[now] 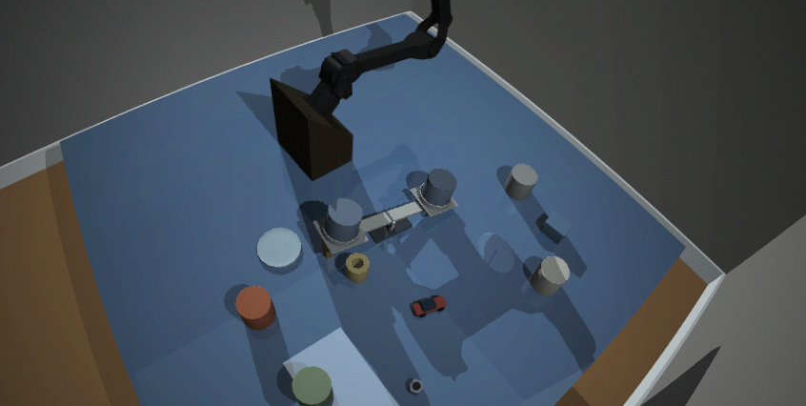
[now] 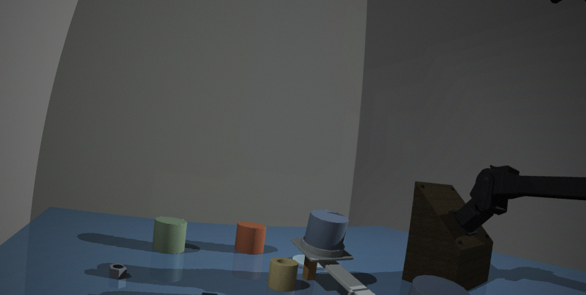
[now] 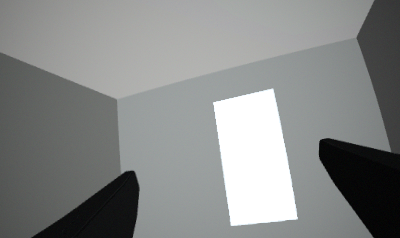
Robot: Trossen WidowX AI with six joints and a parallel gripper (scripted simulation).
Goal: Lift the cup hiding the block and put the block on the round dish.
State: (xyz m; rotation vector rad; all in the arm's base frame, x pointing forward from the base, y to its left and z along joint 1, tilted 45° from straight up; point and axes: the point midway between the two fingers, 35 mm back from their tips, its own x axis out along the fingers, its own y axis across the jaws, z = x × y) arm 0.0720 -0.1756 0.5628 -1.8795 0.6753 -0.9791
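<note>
My gripper tip is now 24 cm short of the blue-grey cup, 12 cm to the left of it and 63 cm above it. The rest, counted from my gripper tip: pale green block 23 cm ahead, 14 cm to the right, 65 cm below; then blue box 49 cm ahead, 5 cm to the left, 67 cm below; then yellow ring 27 cm ahead, 40 cm to the right, 66 cm below.
</note>
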